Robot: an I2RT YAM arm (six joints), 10 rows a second.
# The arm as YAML. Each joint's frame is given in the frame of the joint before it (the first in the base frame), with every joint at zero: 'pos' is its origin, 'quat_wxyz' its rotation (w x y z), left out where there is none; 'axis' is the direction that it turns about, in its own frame. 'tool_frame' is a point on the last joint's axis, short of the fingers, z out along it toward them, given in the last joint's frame.
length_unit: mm
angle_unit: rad
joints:
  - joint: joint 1
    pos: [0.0, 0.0, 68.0]
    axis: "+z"
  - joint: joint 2
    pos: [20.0, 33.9, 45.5]
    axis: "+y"
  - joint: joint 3
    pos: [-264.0, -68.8, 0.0]
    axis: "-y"
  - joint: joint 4
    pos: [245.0, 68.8, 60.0]
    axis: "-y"
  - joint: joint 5
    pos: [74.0, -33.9, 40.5]
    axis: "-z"
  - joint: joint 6
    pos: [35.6, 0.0, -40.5]
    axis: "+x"
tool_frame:
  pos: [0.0, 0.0, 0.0]
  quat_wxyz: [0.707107, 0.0, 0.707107, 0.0]
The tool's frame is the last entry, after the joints.
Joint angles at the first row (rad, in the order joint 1, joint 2, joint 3, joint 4, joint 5, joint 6):
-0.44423 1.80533 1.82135 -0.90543 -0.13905 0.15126
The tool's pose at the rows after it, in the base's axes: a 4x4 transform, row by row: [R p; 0 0 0 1], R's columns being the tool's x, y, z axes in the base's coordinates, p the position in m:
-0.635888, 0.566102, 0.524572, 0.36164; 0.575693, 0.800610, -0.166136, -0.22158; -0.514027, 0.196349, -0.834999, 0.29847; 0, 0, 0, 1
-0.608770, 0.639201, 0.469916, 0.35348; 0.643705, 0.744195, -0.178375, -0.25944; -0.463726, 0.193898, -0.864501, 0.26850; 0, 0, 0, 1
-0.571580, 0.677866, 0.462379, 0.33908; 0.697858, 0.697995, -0.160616, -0.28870; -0.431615, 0.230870, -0.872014, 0.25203; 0, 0, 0, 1
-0.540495, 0.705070, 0.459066, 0.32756; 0.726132, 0.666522, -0.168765, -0.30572; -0.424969, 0.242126, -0.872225, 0.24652; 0, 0, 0, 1
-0.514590, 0.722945, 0.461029, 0.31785; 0.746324, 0.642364, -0.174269, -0.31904; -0.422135, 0.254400, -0.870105, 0.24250; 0, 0, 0, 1
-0.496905, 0.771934, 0.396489, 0.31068; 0.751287, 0.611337, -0.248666, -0.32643; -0.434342, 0.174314, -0.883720, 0.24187; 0, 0, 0, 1
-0.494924, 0.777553, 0.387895, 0.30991; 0.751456, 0.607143, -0.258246, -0.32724; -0.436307, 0.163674, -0.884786, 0.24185; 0, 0, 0, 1
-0.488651, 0.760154, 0.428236, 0.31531; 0.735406, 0.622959, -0.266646, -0.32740; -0.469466, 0.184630, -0.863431, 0.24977; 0, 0, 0, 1
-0.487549, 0.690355, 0.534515, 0.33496; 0.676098, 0.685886, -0.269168, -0.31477; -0.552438, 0.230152, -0.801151, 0.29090; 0, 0, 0, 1
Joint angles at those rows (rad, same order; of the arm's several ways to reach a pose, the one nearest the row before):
-0.56135 1.93887 1.82099 -0.88521 -0.13905 0.15087
-0.64450 2.01400 1.82099 -0.86844 -0.14019 0.15087
-0.72004 2.05444 1.82023 -0.85700 -0.18521 0.15087
-0.76657 2.06853 1.82018 -0.84820 -0.19817 0.15164
-0.80395 2.07923 1.82020 -0.83866 -0.21267 0.15126
-0.81960 2.07962 1.82020 -0.83828 -0.12036 0.15126
-0.82112 2.07962 1.82023 -0.83792 -0.10814 0.15126
-0.81426 2.07921 1.84232 -0.81960 -0.12875 0.15125
-0.76810 2.07010 1.96672 -0.84783 -0.17872 0.15049

